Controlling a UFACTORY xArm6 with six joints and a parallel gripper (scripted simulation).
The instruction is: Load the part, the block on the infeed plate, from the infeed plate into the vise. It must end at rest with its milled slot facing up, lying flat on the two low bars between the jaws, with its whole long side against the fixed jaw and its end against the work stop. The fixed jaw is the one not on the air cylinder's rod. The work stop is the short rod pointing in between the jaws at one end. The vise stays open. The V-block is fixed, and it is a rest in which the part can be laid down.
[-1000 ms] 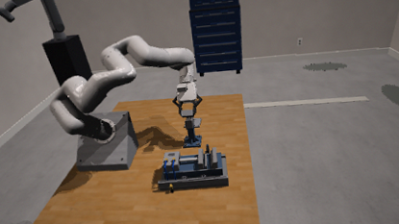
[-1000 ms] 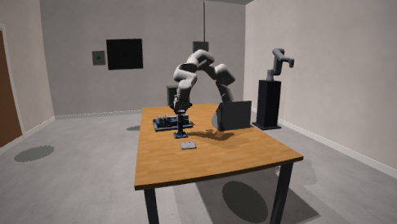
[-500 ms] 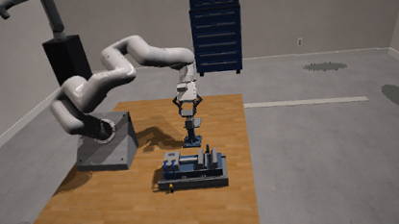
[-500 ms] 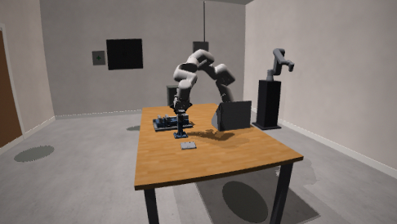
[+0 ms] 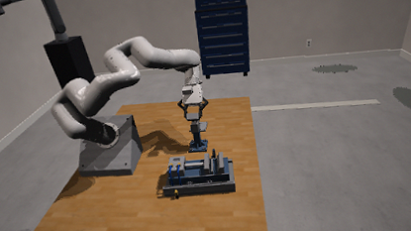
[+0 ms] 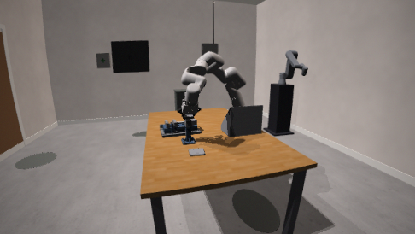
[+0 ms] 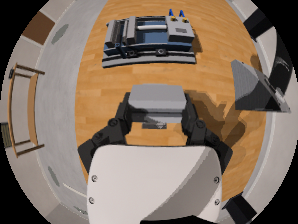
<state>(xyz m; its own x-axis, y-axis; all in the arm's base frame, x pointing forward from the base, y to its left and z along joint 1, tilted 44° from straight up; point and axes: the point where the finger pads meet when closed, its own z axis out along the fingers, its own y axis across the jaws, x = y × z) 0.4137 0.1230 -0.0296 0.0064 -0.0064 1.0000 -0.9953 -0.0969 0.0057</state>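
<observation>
Right now my hand is right at the part. From my hand the other things lie so: air cylinder 24 cm to the right, 11 cm below, 5 cm behind; air cylinder rod 23 cm to the right, 11 cm below, 3 cm ahead.
</observation>
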